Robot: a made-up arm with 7 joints. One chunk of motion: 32 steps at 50 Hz.
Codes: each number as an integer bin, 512 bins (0 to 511) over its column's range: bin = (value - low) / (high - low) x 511, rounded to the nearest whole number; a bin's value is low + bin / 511 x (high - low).
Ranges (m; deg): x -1.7..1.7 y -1.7..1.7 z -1.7..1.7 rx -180..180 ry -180..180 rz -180..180
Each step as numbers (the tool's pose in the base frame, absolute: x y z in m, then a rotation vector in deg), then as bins.
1 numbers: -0.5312 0.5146 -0.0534 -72.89 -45.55 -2.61
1 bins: 176 333 247 152 191 252
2 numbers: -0.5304 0.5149 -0.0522 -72.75 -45.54 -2.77
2 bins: 176 333 248 152 191 252
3 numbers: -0.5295 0.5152 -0.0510 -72.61 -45.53 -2.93
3 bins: 176 333 248 152 191 251
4 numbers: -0.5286 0.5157 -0.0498 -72.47 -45.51 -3.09
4 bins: 176 333 248 153 191 251
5 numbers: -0.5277 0.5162 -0.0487 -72.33 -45.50 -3.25
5 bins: 176 333 248 153 191 251
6 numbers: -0.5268 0.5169 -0.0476 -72.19 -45.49 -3.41
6 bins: 176 333 248 153 191 251
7 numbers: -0.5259 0.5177 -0.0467 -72.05 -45.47 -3.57
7 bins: 176 333 248 153 191 250
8 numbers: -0.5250 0.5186 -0.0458 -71.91 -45.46 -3.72
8 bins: 177 333 249 153 191 250
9 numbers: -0.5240 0.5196 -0.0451 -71.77 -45.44 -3.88
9 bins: 177 334 249 154 191 250
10 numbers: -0.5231 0.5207 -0.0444 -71.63 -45.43 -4.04
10 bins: 177 334 249 154 191 250
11 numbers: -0.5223 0.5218 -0.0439 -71.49 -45.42 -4.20
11 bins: 177 334 249 154 191 250
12 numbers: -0.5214 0.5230 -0.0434 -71.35 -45.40 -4.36
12 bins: 177 334 249 154 191 249
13 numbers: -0.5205 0.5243 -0.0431 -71.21 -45.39 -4.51
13 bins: 177 334 249 154 191 249
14 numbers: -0.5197 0.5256 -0.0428 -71.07 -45.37 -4.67
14 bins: 177 334 249 155 191 249
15 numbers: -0.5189 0.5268 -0.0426 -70.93 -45.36 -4.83
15 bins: 178 335 249 155 191 249
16 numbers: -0.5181 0.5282 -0.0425 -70.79 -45.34 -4.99
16 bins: 178 335 249 155 191 248
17 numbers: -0.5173 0.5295 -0.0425 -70.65 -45.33 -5.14
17 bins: 178 335 249 155 191 248
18 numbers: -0.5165 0.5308 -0.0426 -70.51 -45.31 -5.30
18 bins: 178 335 249 155 191 248
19 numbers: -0.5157 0.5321 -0.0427 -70.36 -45.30 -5.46
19 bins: 178 335 249 156 191 248
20 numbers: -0.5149 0.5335 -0.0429 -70.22 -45.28 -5.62
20 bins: 178 336 249 156 191 248
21 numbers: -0.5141 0.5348 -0.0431 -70.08 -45.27 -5.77
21 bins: 178 336 249 156 191 247
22 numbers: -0.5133 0.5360 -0.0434 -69.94 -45.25 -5.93
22 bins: 178 336 249 156 191 247
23 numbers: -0.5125 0.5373 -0.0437 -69.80 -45.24 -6.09
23 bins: 178 336 249 156 191 247
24 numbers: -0.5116 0.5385 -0.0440 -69.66 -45.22 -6.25
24 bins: 179 336 249 157 191 247
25 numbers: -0.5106 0.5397 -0.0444 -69.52 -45.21 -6.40
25 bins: 179 337 249 157 191 246
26 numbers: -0.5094 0.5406 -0.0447 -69.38 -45.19 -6.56
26 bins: 179 337 249 157 191 246
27 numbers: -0.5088 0.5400 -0.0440 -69.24 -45.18 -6.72
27 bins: 179 337 249 157 191 246
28 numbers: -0.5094 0.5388 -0.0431 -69.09 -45.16 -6.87
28 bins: 179 336 249 157 191 246
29 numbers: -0.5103 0.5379 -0.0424 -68.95 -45.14 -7.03
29 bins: 179 336 249 158 191 246
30 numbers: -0.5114 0.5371 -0.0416 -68.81 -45.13 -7.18
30 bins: 179 336 249 158 191 245
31 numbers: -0.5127 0.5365 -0.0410 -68.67 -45.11 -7.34
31 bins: 178 336 249 158 191 245
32 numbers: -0.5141 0.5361 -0.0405 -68.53 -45.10 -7.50
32 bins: 178 336 249 158 191 245
